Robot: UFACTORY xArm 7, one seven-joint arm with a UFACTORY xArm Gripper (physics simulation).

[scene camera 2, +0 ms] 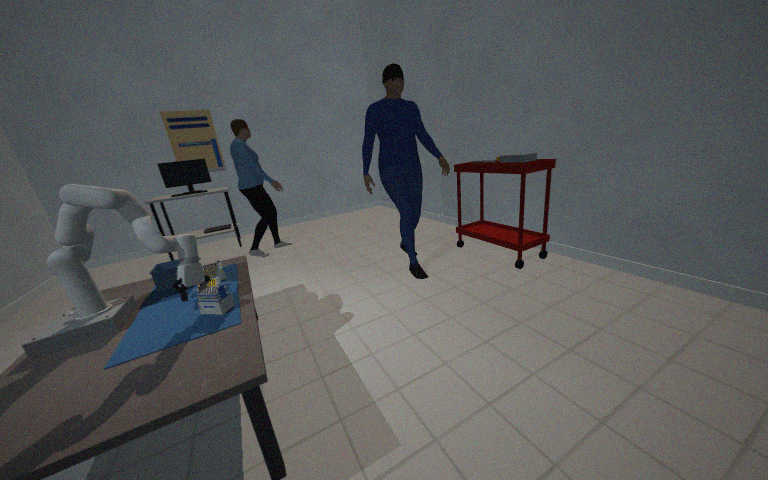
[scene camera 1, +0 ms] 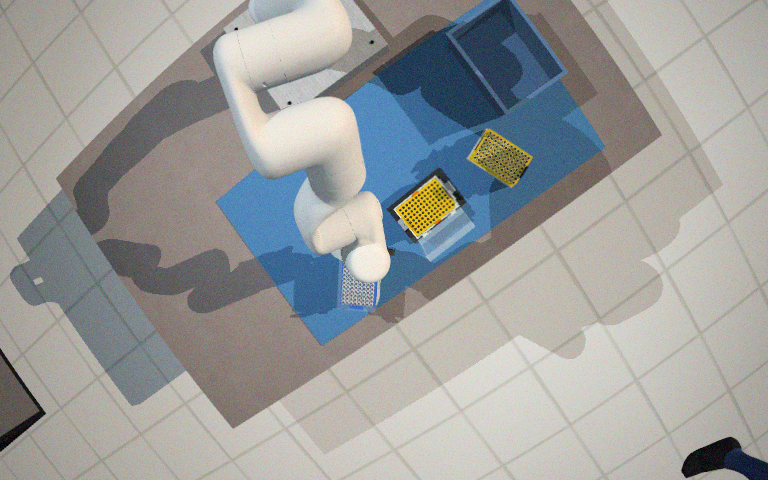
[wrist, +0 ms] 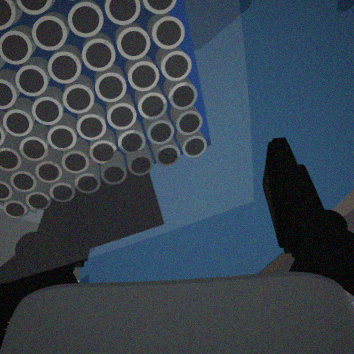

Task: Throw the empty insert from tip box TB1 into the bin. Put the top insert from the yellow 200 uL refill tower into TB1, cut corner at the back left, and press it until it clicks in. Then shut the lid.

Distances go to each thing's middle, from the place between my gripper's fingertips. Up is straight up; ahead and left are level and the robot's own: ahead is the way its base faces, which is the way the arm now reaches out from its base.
Right now the dark blue bin [scene camera 1: 510,62] is 510 mm to the left of my hand, 180 mm behind it and 10 mm below it.
